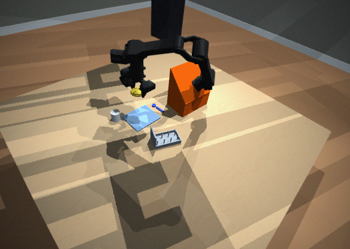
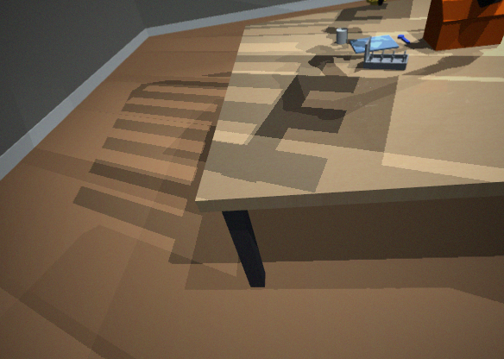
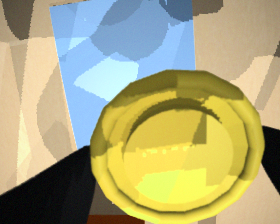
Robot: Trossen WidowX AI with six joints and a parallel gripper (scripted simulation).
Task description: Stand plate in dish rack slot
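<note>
The grey dish rack is 3 cm ahead of my gripper tip, 22 cm to the left of it and 11 cm below it. Also, from my gripper tip: cup: 11 cm ahead, 5 cm to the right, 11 cm below; light blue mat: 1 cm ahead, 3 cm to the left, 13 cm below; yellow plate: 1 cm above.
</note>
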